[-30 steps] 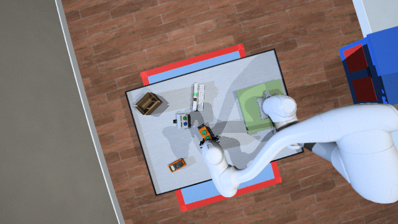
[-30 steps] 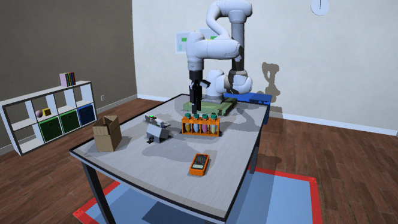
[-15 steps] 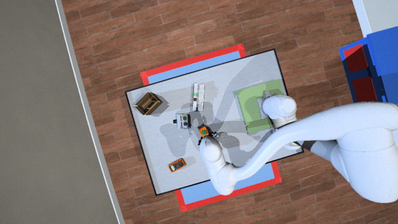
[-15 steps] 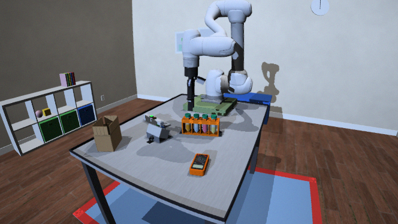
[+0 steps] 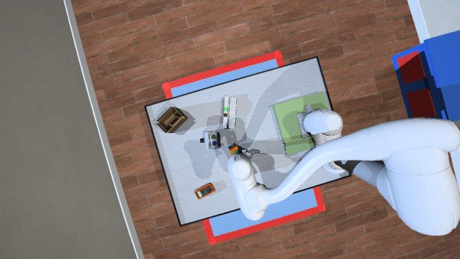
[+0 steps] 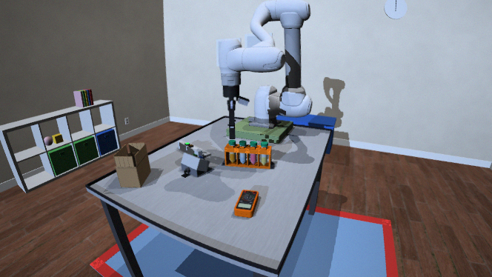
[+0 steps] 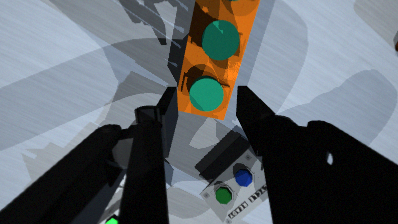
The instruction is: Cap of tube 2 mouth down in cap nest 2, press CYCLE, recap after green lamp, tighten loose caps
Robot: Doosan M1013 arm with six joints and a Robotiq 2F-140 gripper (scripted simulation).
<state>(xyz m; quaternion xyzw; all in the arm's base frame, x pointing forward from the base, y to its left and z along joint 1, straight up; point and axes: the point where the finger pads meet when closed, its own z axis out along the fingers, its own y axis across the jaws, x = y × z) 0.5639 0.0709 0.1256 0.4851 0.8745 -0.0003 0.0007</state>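
The green key lies 140 mm to the right of my hand, 120 mm ahead of it and 110 mm below it. Round my hand: blue key 130 mm ahead, 110 mm below, 90 mm to the right; then key housing 140 mm ahead, 120 mm to the right, 120 mm below.
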